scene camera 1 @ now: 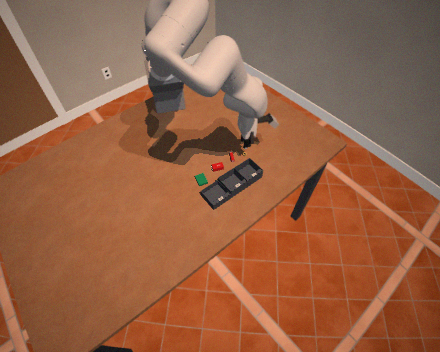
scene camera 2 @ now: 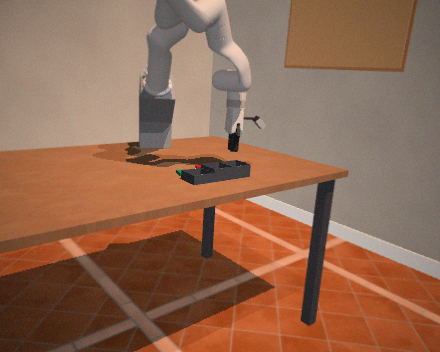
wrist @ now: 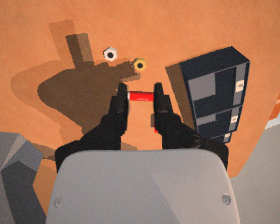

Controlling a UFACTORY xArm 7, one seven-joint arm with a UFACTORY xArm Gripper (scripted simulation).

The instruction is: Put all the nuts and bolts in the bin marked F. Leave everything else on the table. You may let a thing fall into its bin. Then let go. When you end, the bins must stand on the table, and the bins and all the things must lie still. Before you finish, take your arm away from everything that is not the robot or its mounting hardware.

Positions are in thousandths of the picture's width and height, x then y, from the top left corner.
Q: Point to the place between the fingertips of my gripper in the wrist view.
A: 502,417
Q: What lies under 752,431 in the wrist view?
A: A dark three-compartment bin row.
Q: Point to a dark three-compartment bin row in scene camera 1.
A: At 533,516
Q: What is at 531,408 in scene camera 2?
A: My gripper.
